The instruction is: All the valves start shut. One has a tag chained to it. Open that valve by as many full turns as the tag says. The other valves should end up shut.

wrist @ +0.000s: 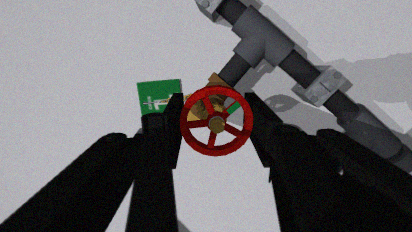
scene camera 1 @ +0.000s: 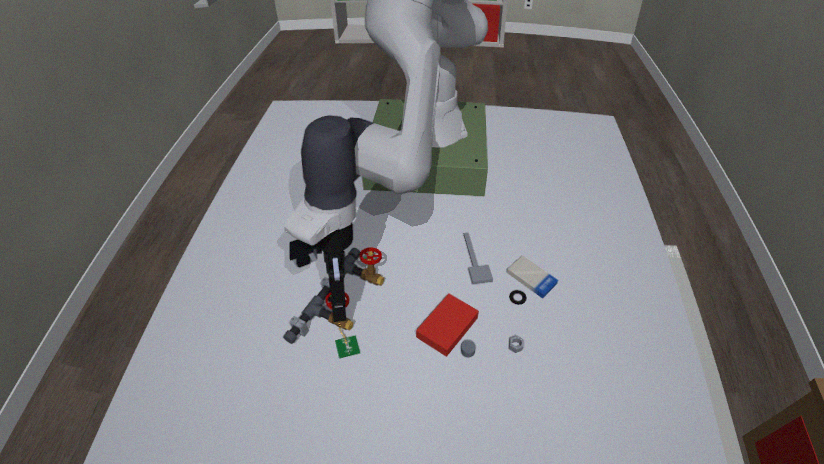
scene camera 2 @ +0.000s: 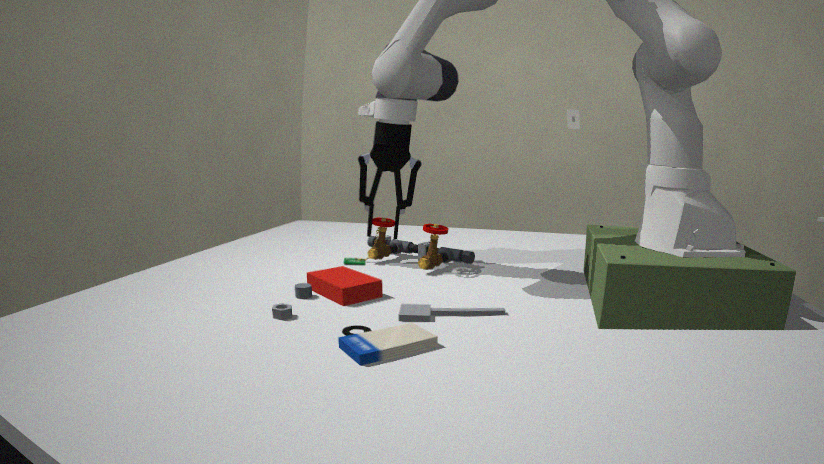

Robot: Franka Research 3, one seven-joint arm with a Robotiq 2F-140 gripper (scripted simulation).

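A grey scraper and a red block are visible to me, and so is my gripper. Both the wrist view and scene camera 1 show my gripper.
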